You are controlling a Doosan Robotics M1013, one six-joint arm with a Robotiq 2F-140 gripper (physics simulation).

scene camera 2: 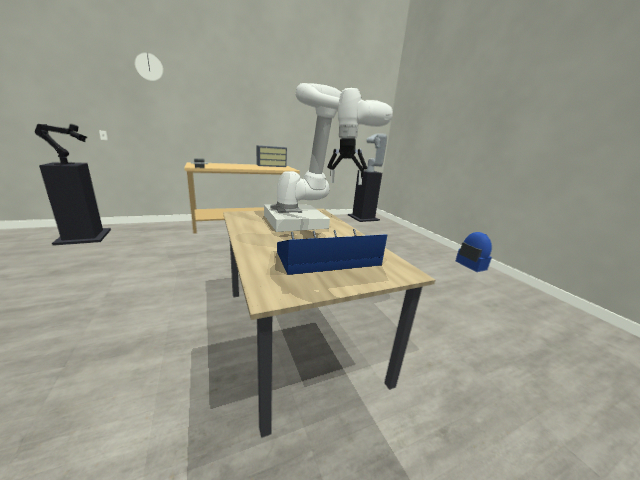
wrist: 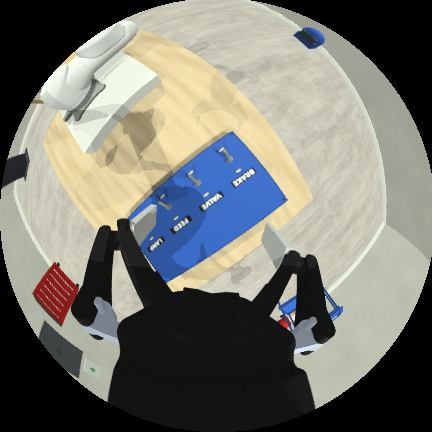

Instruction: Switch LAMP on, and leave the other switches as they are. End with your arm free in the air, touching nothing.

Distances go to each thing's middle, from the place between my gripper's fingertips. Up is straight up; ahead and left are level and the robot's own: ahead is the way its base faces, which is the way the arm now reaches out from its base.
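Labels:
Relative to the blue switch panel (scene camera 2: 298,256), my hand is 8 cm to the left of it, 5 cm short of it and 31 cm above it.

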